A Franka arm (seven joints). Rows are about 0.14 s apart.
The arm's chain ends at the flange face. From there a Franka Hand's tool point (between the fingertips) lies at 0.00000 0.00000 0.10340 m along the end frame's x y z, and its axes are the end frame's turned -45 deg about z.
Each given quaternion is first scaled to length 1.
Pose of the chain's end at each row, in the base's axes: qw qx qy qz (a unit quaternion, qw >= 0); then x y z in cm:
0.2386 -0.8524 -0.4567 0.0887 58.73 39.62 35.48
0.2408 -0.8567 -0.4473 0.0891 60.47 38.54 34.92
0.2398 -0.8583 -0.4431 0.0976 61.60 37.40 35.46
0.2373 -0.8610 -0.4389 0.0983 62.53 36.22 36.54
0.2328 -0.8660 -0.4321 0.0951 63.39 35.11 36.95
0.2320 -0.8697 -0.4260 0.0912 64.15 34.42 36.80
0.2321 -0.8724 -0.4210 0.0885 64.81 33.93 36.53
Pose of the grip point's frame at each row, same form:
0.2544 -0.6128 -0.7482 -0.0094 54.91 42.99 26.48
0.2566 -0.6203 -0.7411 -0.0098 56.66 41.98 25.94
0.2589 -0.6234 -0.7378 -0.0016 57.67 40.76 26.51
0.2569 -0.6275 -0.7350 0.0000 58.63 39.55 27.56
0.2515 -0.6348 -0.7306 -0.0012 59.61 38.43 27.92
0.2492 -0.6405 -0.7264 -0.0045 60.47 37.79 27.75
0.2483 -0.6449 -0.7228 -0.0071 61.19 37.35 27.47

